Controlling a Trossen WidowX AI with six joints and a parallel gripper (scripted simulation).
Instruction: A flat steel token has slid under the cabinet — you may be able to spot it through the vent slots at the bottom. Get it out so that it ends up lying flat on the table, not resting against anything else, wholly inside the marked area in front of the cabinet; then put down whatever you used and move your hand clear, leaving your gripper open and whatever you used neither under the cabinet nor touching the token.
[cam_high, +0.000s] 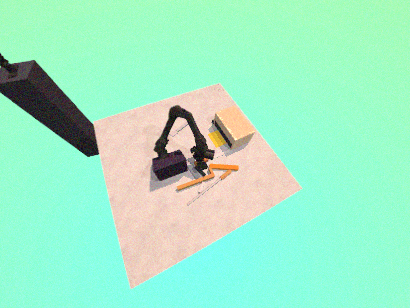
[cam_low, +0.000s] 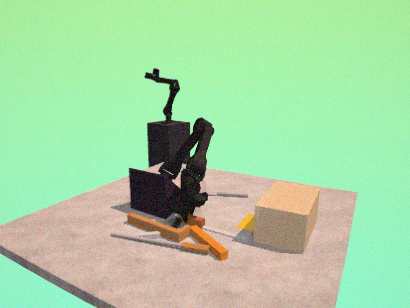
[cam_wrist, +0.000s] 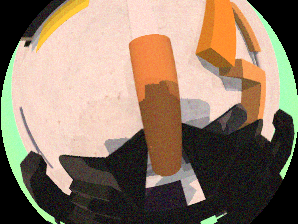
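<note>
The dark-handled tool lies 30 mm behind my gripper tip and 30 mm to the right of it. The rest, counted from my gripper tip: orange bar 180 mm ahead, 90 mm to the right, 10 mm above.
</note>
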